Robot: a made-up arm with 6 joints. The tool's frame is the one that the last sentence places.
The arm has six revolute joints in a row. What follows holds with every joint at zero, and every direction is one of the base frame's. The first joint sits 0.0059 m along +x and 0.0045 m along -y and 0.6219 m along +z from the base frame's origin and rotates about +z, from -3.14 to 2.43 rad. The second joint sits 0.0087 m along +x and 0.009 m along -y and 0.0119 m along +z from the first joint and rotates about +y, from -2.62 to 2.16 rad. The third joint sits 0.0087 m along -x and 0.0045 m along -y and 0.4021 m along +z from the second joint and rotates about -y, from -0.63 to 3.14 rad. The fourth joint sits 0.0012 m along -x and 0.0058 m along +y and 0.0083 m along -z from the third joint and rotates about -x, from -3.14 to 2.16 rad. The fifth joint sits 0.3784 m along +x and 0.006 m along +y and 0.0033 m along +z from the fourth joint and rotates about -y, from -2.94 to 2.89 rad. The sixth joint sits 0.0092 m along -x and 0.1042 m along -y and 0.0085 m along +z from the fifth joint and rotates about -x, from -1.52 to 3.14 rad. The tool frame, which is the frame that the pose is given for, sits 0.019 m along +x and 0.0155 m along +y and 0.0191 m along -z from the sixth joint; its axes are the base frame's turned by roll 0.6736, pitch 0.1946 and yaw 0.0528 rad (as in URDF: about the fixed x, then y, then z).
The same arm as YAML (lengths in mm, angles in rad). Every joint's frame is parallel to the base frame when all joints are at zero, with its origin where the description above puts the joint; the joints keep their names.
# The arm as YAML. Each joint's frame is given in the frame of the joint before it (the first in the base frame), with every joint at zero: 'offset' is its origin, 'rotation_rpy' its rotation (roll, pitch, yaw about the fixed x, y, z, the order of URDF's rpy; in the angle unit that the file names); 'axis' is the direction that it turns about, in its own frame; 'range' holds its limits. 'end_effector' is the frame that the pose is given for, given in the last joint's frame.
length_unit: mm
angle_unit: rad
chain:
  - id: joint 1
    offset: [5.9, -4.5, 621.9]
    rotation_rpy: [0.0, 0.0, 0.0]
    axis: [0.0, 0.0, 1.0]
    range: [-3.14, 2.43]
  - id: joint 2
    offset: [8.7, -9.0, 11.9]
    rotation_rpy: [0.0, 0.0, 0.0]
    axis: [0.0, 1.0, 0.0]
    range: [-2.62, 2.16]
  - id: joint 3
    offset: [-8.7, -4.5, 402.1]
    rotation_rpy: [0.0, 0.0, 0.0]
    axis: [0.0, -1.0, 0.0]
    range: [-0.63, 3.14]
  - id: joint 4
    offset: [-1.2, 5.8, -8.3]
    rotation_rpy: [0.0, 0.0, 0.0]
    axis: [-1.0, 0.0, 0.0]
    range: [-3.14, 2.16]
  - id: joint 5
    offset: [378.4, 6.0, 3.3]
    rotation_rpy: [0.0, 0.0, 0.0]
    axis: [0.0, -1.0, 0.0]
    range: [-2.94, 2.89]
  - id: joint 6
    offset: [-9.2, -104.2, 8.5]
    rotation_rpy: [0.0, 0.0, 0.0]
    axis: [-1.0, 0.0, 0.0]
    range: [-1.52, 3.14]
end_effector:
  offset: [19.0, 15.5, -19.1]
  rotation_rpy: [0.6736, 0.1946, 0.0528]

